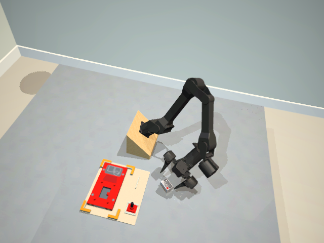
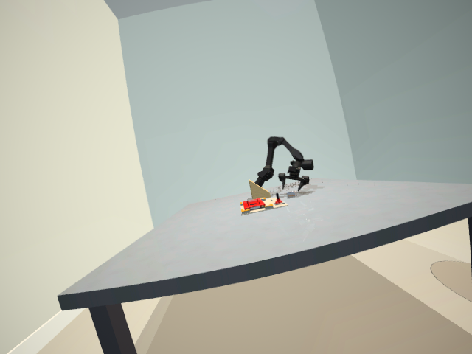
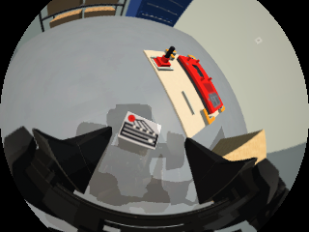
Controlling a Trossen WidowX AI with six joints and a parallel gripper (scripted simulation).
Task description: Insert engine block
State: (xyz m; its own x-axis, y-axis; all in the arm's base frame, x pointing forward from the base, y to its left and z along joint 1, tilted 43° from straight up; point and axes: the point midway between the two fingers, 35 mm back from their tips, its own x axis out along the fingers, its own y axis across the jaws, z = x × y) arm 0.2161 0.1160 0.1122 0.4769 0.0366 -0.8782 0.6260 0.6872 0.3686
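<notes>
My gripper tip is 1 cm short of the engine block, 1 cm to the right of it and 3 cm above it.
</notes>
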